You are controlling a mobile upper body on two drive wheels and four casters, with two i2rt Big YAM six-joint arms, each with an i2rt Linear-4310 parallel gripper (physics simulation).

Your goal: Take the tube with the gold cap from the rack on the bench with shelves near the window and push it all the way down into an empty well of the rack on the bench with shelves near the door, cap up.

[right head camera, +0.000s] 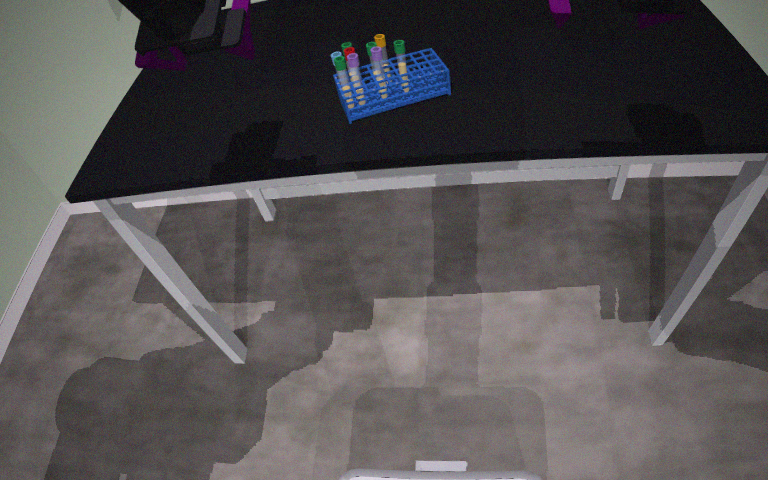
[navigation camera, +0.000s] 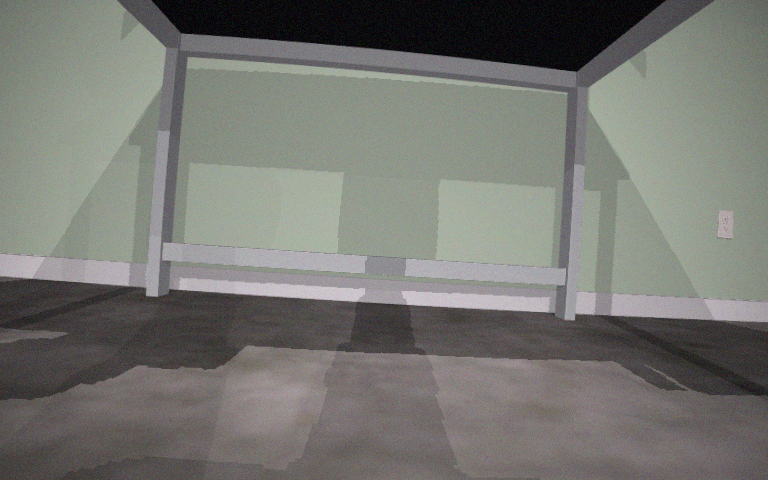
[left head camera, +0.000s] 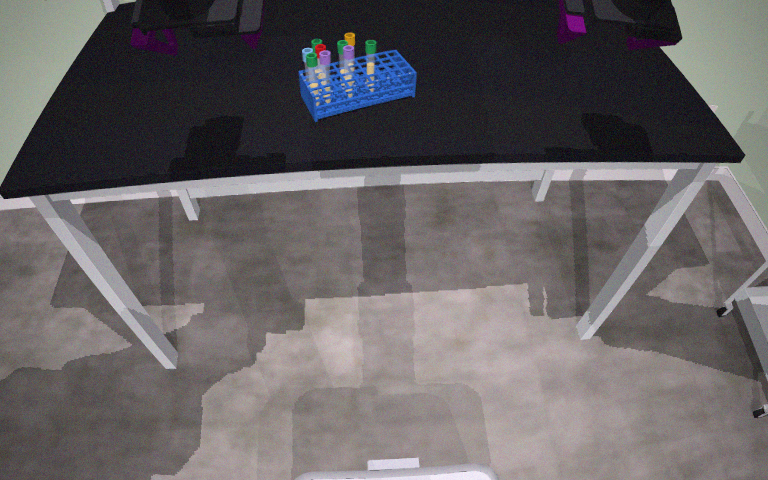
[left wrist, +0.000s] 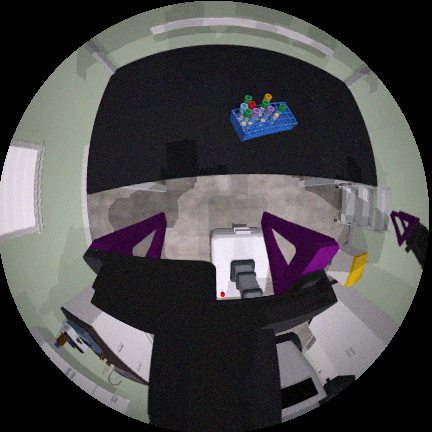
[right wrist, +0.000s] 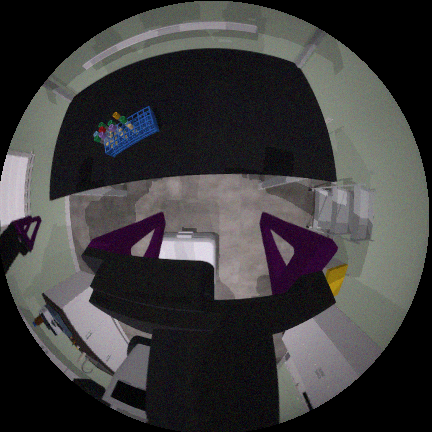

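The gold-capped tube stands cap up in the back part of a blue rack on a black bench. Several green, purple, red and light blue capped tubes stand in the same rack, crowded toward its left end; wells at its right end are empty. My left gripper and right gripper are open and empty, raised and apart from the rack. A second rack does not show.
White bench legs stand ahead of the base. A wheeled cart with trays stands to the right, near a yellow box. Cabinets and a counter with equipment lie at the lower left.
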